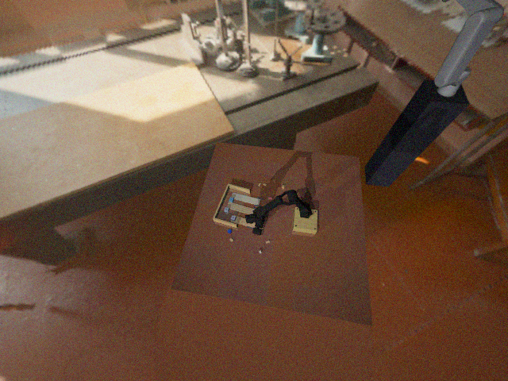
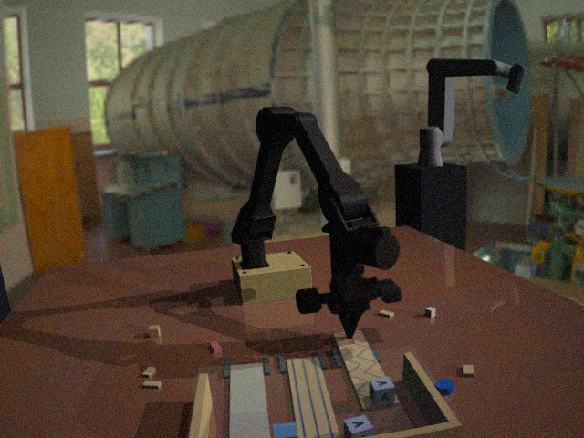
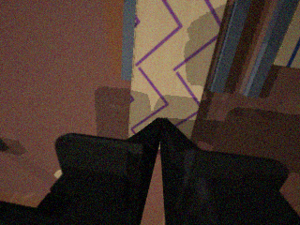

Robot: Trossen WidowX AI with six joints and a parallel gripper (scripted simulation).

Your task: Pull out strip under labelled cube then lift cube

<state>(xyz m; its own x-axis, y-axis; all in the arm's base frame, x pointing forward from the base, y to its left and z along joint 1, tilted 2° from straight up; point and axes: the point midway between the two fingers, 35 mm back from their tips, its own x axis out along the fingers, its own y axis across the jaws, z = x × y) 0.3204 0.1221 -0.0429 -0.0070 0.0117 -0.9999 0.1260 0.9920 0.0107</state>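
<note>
Now: gripper tip 100 mm short of the zigzag strip and 10 mm to the left of it. Also, from my gripper tip: blue disc (220 mm ahead, 70 mm to the left).
</note>
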